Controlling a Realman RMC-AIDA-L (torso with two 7-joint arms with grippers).
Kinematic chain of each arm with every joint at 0, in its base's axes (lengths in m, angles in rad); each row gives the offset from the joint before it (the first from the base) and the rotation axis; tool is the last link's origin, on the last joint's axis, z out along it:
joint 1: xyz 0 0 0.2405 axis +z
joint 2: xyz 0 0 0 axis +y
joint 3: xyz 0 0 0.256 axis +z
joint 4: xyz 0 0 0 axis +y
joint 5: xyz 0 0 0.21 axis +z
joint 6: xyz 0 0 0 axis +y
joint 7: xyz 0 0 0.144 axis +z
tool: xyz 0 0 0
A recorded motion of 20 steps. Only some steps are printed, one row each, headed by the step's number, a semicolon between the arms.
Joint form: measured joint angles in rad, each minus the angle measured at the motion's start. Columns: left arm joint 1, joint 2, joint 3, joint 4, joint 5, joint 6, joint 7; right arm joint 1, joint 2, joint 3, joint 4, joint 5, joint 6, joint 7.
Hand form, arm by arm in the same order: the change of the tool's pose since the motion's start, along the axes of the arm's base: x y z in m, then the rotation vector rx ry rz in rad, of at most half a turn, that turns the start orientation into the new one. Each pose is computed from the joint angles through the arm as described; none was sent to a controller.
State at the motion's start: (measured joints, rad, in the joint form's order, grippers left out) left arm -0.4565 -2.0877 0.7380 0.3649 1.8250 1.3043 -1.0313; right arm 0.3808 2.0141 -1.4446 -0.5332 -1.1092 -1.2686 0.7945
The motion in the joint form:
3: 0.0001 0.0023 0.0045 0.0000 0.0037 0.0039 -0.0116; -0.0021 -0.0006 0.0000 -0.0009 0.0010 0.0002 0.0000
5: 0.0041 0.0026 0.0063 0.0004 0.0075 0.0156 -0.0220; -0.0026 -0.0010 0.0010 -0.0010 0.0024 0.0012 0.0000
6: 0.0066 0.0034 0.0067 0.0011 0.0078 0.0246 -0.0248; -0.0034 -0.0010 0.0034 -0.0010 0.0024 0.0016 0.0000
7: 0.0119 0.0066 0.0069 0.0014 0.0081 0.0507 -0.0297; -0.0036 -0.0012 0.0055 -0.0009 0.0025 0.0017 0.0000
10: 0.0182 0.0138 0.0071 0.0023 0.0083 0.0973 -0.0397; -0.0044 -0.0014 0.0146 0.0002 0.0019 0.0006 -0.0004
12: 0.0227 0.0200 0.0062 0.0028 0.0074 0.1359 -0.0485; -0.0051 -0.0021 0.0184 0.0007 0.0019 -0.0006 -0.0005
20: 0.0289 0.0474 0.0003 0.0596 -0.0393 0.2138 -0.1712; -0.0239 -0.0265 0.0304 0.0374 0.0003 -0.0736 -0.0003
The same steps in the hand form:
3: -0.0002 -0.0007 0.0001 -0.0106 -0.0024 0.0039; 0.0006 -0.0003 0.0004 0.0013 0.0001 -0.0017
5: -0.0002 -0.0032 -0.0002 -0.0226 -0.0121 0.0073; 0.0009 0.0000 0.0008 0.0035 0.0006 -0.0037
6: 0.0000 -0.0045 0.0003 -0.0270 -0.0183 0.0059; 0.0013 0.0001 0.0013 0.0057 0.0011 -0.0058
7: 0.0008 -0.0077 0.0017 -0.0382 -0.0354 -0.0008; 0.0015 0.0003 0.0017 0.0076 0.0017 -0.0071
10: 0.0027 -0.0123 0.0052 -0.0576 -0.0651 -0.0151; 0.0024 0.0010 0.0032 0.0142 0.0045 -0.0115
12: 0.0044 -0.0158 0.0085 -0.0725 -0.0908 -0.0264; 0.0029 0.0011 0.0041 0.0170 0.0057 -0.0134
20: 0.0096 -0.0081 0.0350 -0.0711 -0.1750 0.0013; 0.0150 -0.0114 0.0125 -0.0112 0.0288 -0.0197

